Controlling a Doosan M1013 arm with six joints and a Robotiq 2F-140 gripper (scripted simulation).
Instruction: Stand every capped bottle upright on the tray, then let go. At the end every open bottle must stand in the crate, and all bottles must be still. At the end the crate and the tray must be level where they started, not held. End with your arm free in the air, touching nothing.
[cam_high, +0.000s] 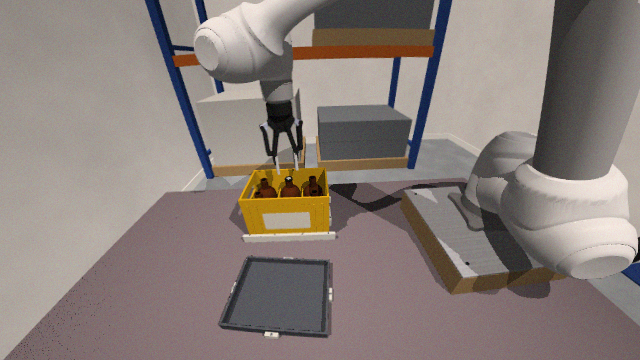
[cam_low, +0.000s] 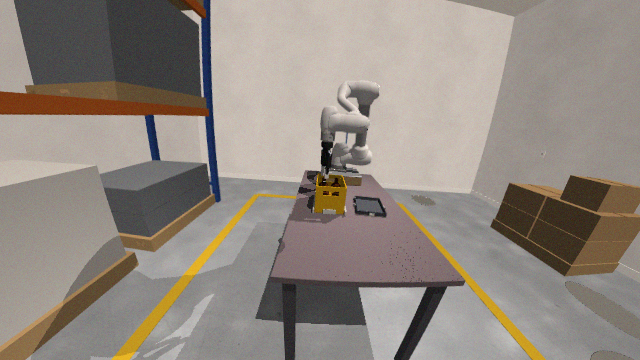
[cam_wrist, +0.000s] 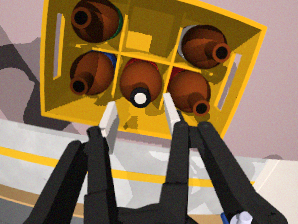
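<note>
Right now my hand is 14 cm above the brown capped bottle. The rest, counted from my hand: yellow crate (1 cm behind, 4 cm to the left, 14 cm below); dark grey tray (5 cm behind, 32 cm to the left, 21 cm below).
</note>
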